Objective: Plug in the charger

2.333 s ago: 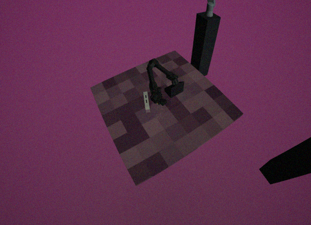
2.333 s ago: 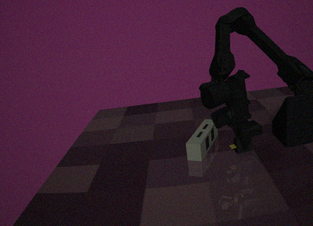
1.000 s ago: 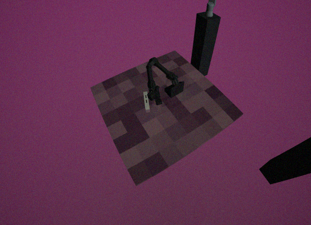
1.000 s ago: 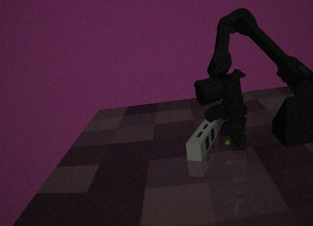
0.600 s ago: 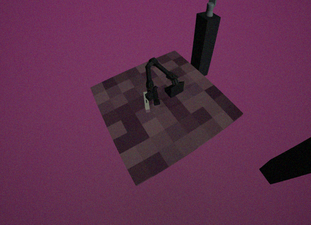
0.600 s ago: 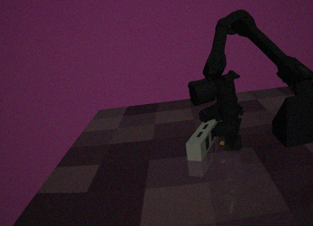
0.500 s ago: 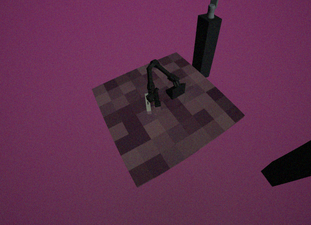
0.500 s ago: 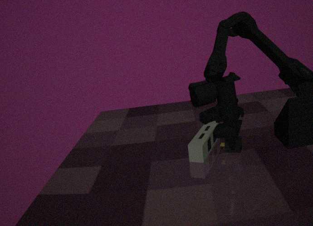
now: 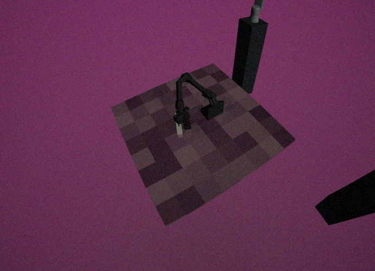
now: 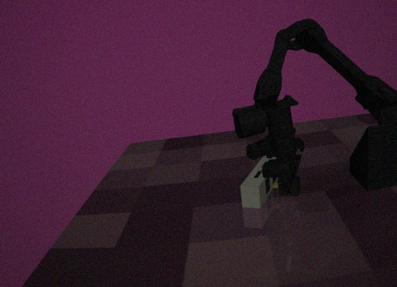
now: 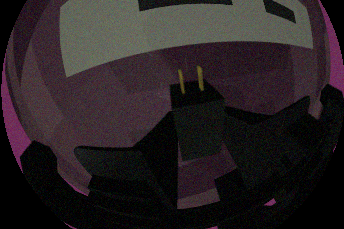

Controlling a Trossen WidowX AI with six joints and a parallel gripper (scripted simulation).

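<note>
Now: the charger 1 cm ahead of my gripper tip and 1 cm above it.
</note>
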